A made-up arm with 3 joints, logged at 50 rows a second.
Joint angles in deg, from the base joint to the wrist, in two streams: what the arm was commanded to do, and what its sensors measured. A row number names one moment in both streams.
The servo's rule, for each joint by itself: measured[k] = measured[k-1] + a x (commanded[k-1-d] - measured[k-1]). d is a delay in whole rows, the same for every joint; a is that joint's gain. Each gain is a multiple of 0.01, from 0.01 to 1. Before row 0 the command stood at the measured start. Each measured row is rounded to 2 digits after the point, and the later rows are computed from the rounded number. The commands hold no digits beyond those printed.
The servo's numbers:
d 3
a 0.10 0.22 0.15
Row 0, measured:
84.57 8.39 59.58
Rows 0 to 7, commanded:
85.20 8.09 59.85
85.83 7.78 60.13
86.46 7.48 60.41
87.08 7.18 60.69
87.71 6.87 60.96
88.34 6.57 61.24
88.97 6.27 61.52
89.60 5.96 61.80
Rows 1 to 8, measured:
84.57 8.39 59.58
84.57 8.39 59.58
84.57 8.39 59.58
84.63 8.32 59.62
84.75 8.20 59.70
84.92 8.04 59.81
85.14 7.85 59.94
85.40 7.63 60.09

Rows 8 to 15, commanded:
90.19 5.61 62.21
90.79 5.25 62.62
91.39 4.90 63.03
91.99 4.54 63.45
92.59 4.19 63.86
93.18 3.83 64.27
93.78 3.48 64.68
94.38 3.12 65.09
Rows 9 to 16, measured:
85.69 7.40 60.26
86.02 7.15 60.45
86.38 6.89 60.65
86.76 6.61 60.88
87.16 6.31 61.14
87.58 6.00 61.42
88.02 5.68 61.72
88.48 5.35 62.04

